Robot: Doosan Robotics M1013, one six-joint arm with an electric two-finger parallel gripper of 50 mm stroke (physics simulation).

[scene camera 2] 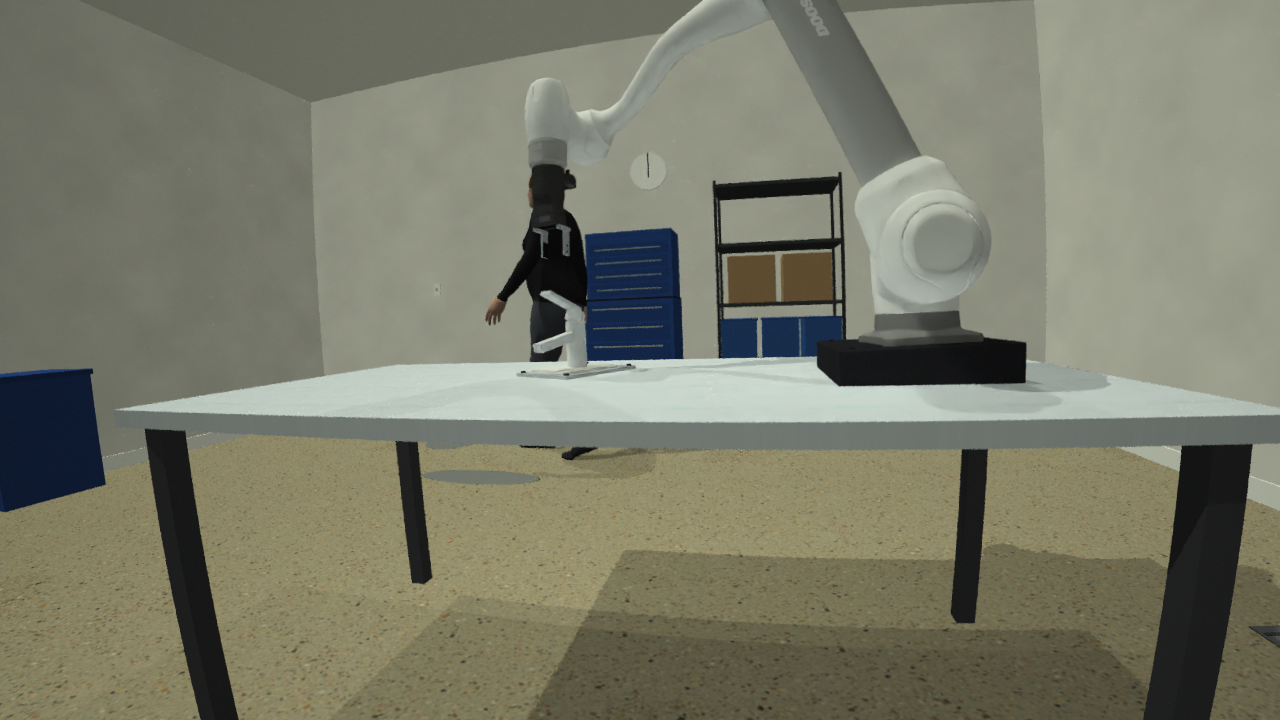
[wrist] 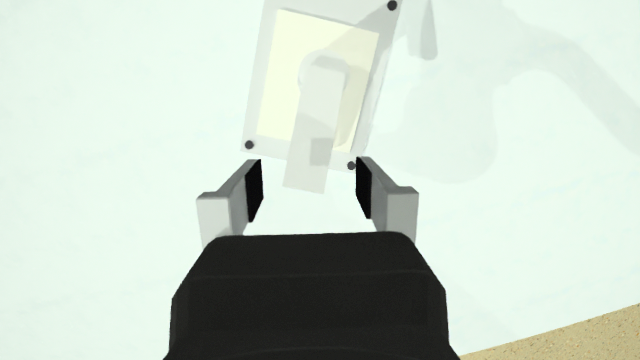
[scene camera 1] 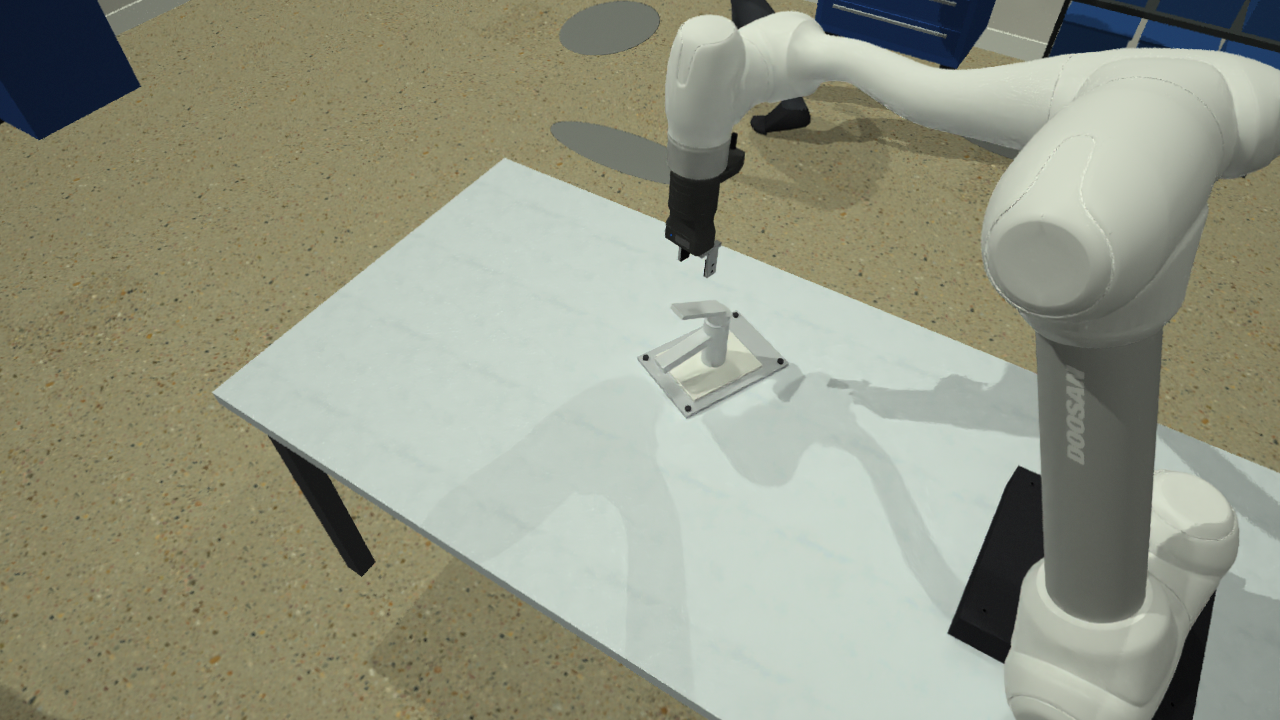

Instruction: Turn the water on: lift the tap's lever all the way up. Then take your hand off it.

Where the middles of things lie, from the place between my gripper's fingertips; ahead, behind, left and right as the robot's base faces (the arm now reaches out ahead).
Labels:
Now: hand 120 mm above the flat lever (scene camera 1: 716, 313), 20 mm past it and 10 mm to the left of it. Round my hand: light base plate (scene camera 1: 772, 361) 270 mm below, 40 mm to the right, 30 mm behind.

